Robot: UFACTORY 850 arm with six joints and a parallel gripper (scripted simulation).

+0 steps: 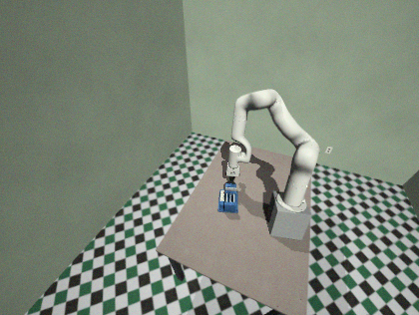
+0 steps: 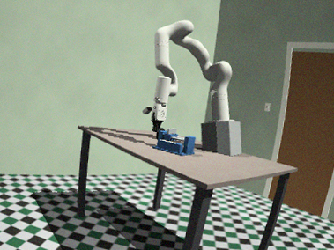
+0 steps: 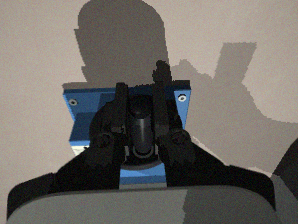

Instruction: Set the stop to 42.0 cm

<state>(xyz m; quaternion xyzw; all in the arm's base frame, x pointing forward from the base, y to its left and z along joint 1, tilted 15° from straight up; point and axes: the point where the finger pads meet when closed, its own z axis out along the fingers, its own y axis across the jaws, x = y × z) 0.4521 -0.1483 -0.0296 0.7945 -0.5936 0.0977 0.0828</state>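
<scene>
My gripper is now 120 mm to the right of the stop block, 20 mm past it and 10 mm above it.
</scene>
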